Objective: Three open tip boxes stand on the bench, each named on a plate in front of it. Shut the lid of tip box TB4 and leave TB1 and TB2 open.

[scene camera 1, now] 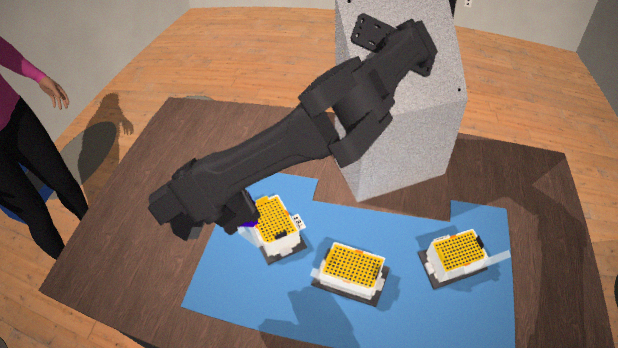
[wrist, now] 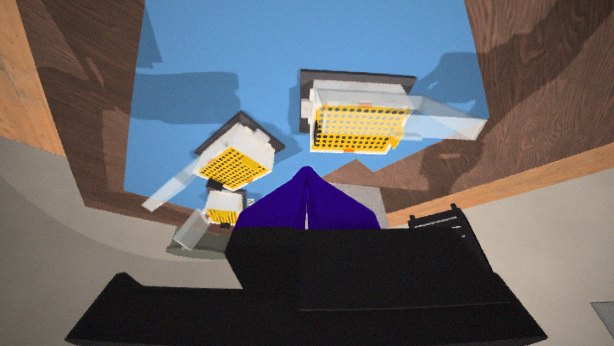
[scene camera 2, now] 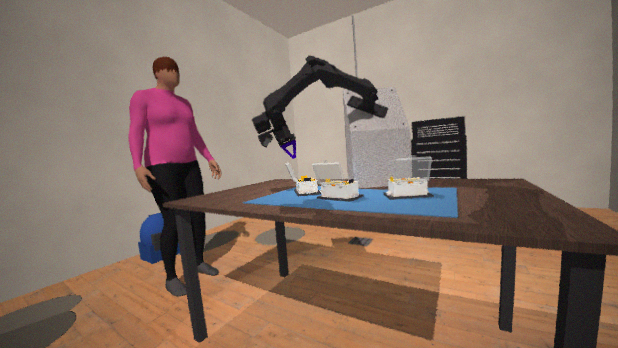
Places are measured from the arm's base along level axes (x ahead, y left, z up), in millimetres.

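Pixels of known places: gripper, fingertip midpoint: [scene camera 1: 254,224] [wrist: 306,173] [scene camera 2: 294,158]; arm's base, origin of the base link: [scene camera 2: 367,107].
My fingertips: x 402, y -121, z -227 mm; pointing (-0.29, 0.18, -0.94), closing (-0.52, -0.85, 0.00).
Observation:
Ahead of a thing's pixels: the offset from my fingertips to its top centre. "pt": to the spot under its first point. Level surfaces: height alone.
TB4 [scene camera 1: 274,222] [scene camera 2: 306,187] [wrist: 357,125] is the left white tip box with a yellow rack in scene camera 1. Its plate @[pt 139 mm back, 8 mm left, 165 mm down] [scene camera 1: 298,221] is blurred. Its clear lid @[28 mm back, 66 mm right, 14 mm down] [scene camera 1: 249,236] [scene camera 2: 291,171] [wrist: 445,120] stands open. The middle box @[59 mm back, 194 mm left, 93 mm down] [scene camera 1: 352,267] [scene camera 2: 340,190] [wrist: 234,162] and the right box @[210 mm back, 398 mm left, 101 mm down] [scene camera 1: 460,252] [scene camera 2: 407,188] [wrist: 223,207] also have open lids; I cannot read which is TB1 or TB2. My gripper [scene camera 1: 248,224] [scene camera 2: 293,157] [wrist: 306,173] is shut and empty, with purple fingers pointing down. It hangs above TB4's lid side, apart from the lid in scene camera 2.
The boxes stand on a blue mat @[167 mm down] [scene camera 1: 225,295] [scene camera 2: 445,205] [wrist: 260,30] on the brown table @[170 mm down] [scene camera 1: 115,200] [scene camera 2: 525,210]. The grey pedestal [scene camera 1: 405,145] [scene camera 2: 380,155] stands behind. A person in pink [scene camera 2: 165,125] stands left of the table. A black rack [scene camera 2: 439,145] is at the back.

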